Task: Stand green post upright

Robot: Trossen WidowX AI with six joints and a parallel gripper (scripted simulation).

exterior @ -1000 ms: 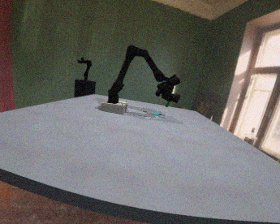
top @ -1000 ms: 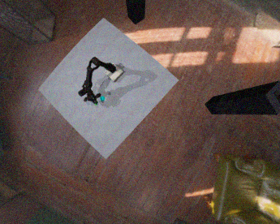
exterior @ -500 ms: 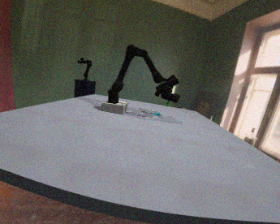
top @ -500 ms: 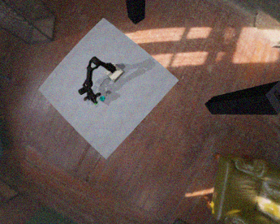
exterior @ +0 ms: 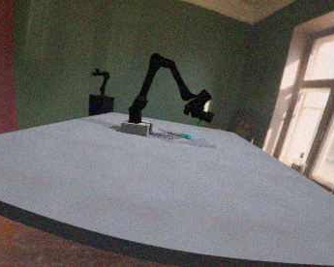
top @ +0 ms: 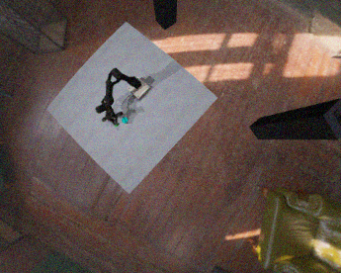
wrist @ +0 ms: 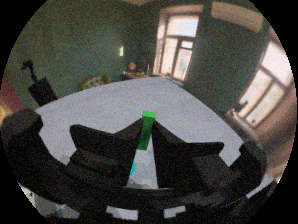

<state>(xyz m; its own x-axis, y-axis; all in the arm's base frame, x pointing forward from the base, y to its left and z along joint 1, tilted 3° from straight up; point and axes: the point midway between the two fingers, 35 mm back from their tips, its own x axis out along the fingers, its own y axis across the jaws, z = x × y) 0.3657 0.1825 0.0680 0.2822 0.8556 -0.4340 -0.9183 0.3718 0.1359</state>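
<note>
Now: the cyan circle 13 cm below my gripper tip, 6 cm behind it and 3 cm to the right of it. From my gripper tip the other things lie so: green post 2 cm below.
</note>
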